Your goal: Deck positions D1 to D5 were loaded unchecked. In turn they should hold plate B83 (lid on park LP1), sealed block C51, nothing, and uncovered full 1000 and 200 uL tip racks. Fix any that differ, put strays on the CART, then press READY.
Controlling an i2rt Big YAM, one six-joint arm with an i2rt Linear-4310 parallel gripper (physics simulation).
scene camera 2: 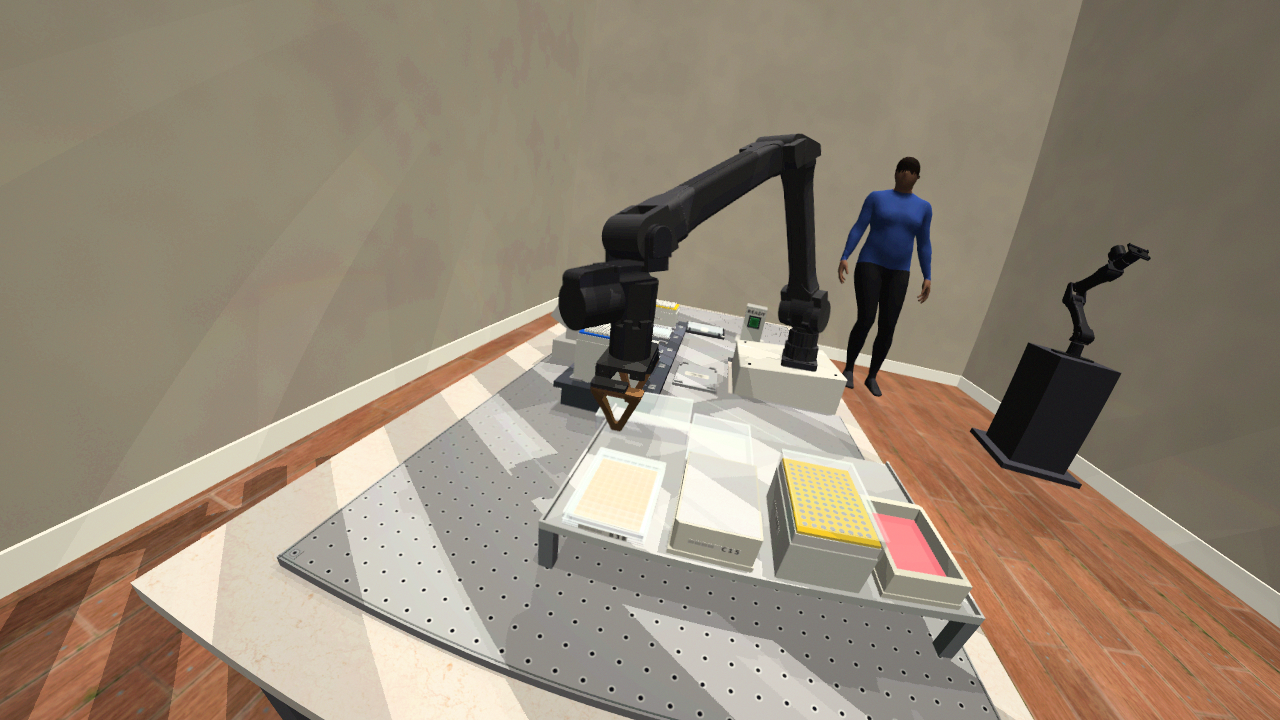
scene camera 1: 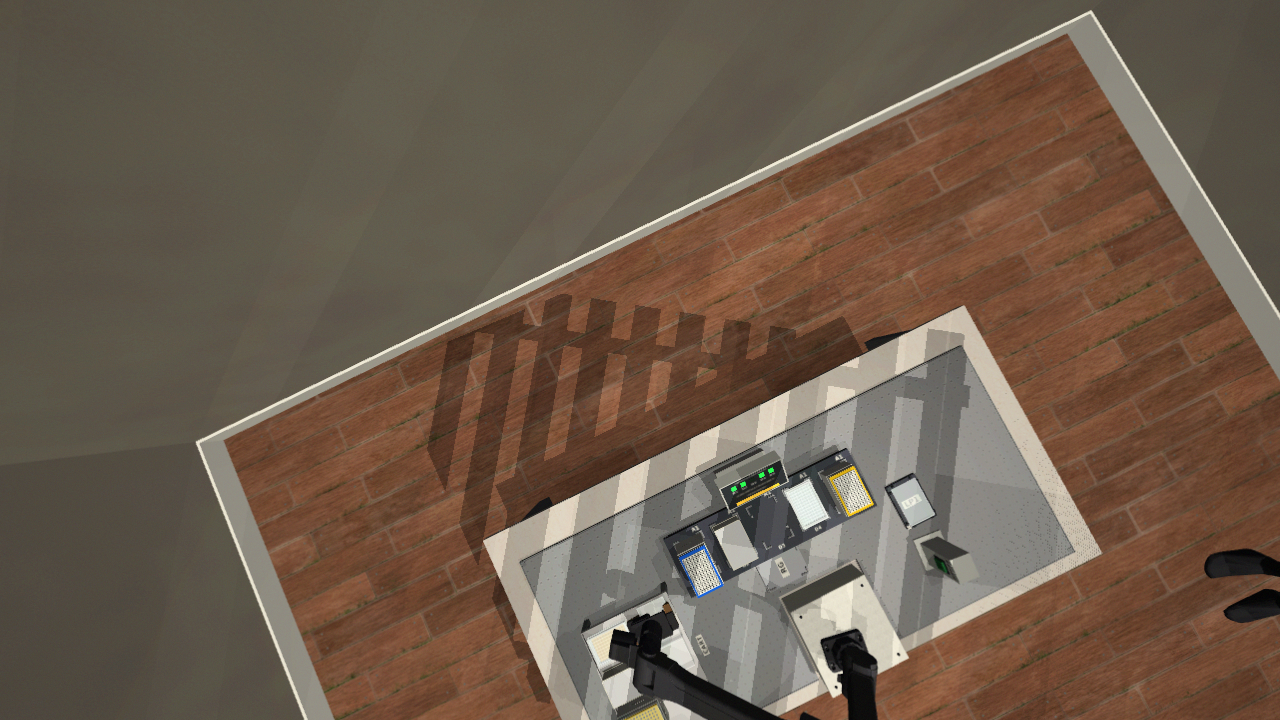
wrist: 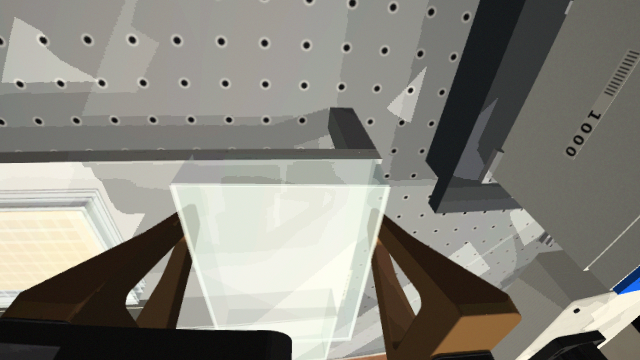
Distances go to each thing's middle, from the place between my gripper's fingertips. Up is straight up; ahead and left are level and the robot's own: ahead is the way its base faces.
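From my hand: fixture marked RG (scene camera 1: 788,566), 410 mm to the right, 20 mm behind, 70 mm below. Clear well plate (scene camera 1: 802,497), 530 mm to the right of my hand, 160 mm ahead, 20 mm below.
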